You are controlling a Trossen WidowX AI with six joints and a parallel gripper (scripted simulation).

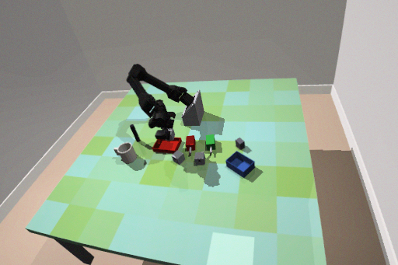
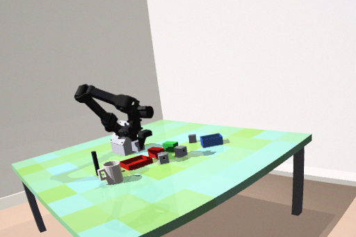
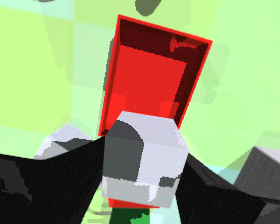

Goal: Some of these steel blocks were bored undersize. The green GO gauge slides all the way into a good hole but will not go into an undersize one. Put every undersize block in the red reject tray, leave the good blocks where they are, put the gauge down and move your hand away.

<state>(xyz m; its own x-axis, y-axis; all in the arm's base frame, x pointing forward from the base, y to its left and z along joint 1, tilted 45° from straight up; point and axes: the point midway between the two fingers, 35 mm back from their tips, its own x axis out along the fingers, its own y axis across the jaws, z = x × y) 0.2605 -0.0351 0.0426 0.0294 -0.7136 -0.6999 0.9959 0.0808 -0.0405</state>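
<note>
My gripper tip is 3 cm to the left of the red reject tray and 7 cm above it. From my gripper tip the other things lie so: black stick (2 cm behind, 24 cm to the right, 2 cm below); steel block (9 cm ahead, 19 cm to the left, 5 cm below); green GO gauge (22 cm to the left, 5 cm below).
</note>
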